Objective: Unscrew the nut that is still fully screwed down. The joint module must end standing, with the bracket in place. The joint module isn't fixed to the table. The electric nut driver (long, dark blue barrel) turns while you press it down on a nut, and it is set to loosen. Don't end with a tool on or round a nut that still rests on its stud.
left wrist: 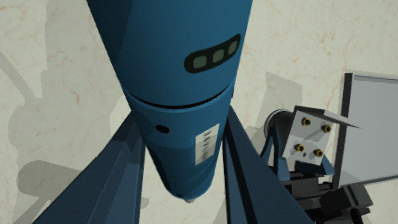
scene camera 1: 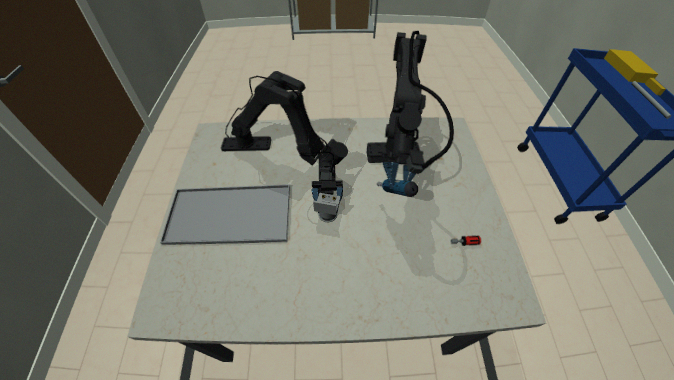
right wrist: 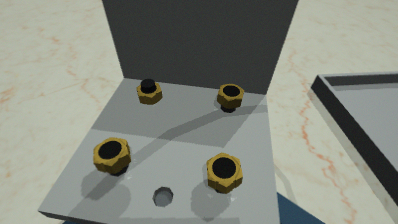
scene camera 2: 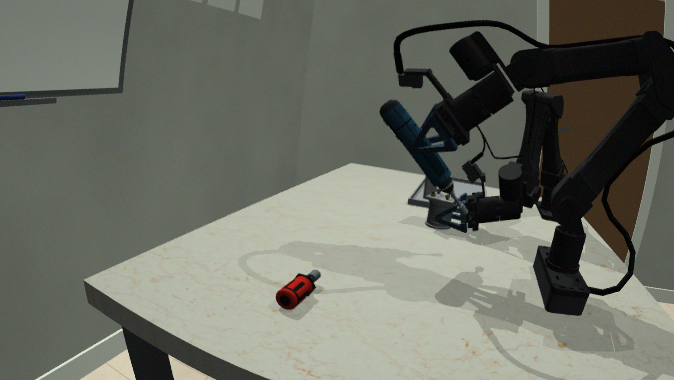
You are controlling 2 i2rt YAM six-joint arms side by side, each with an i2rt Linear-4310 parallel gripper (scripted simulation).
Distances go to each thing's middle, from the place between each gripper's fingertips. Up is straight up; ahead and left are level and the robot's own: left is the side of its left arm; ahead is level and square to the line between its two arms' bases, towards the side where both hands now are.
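The shallow grey tray (scene camera 1: 244,214) is 340 mm to the right of my right hand, 40 mm ahead of it and 20 mm below it. Counted from that same right hand, the red-handled hand driver (scene camera 2: 288,297) is 450 mm to the left, 70 mm ahead and 10 mm below. As for the grey bracket (right wrist: 190,56), my right gripper (scene camera 2: 436,214) is 50 mm below it.
From my left hand, the tray is 550 mm to the right, 180 mm below and 30 mm ahead, while the driver is 250 mm to the left, 180 mm below and 50 mm ahead. My left gripper (scene camera 2: 413,147) itself is 120 mm above the grey bracket, 210 mm to the left of it and 10 mm past it.
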